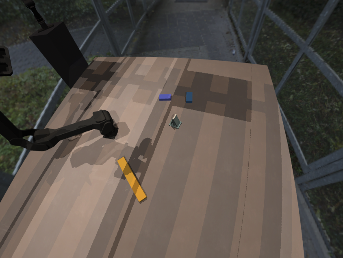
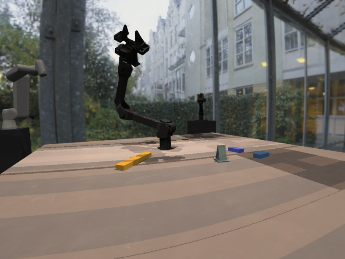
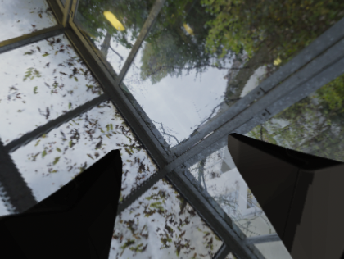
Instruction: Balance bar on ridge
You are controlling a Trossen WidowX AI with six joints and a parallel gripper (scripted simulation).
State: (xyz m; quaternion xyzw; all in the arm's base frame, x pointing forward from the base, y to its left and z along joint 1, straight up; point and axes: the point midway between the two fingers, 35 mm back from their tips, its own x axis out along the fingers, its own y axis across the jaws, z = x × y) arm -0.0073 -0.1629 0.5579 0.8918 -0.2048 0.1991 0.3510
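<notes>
Right now my gripper tip is 57 cm above the orange bar, 16 cm short of it and 2 cm to the left of it. From my gripper tip the other things lie so: light blue block (57 cm below, 44 cm to the left, 34 cm ahead); dark blue block (57 cm below, 43 cm to the left, 21 cm ahead).
</notes>
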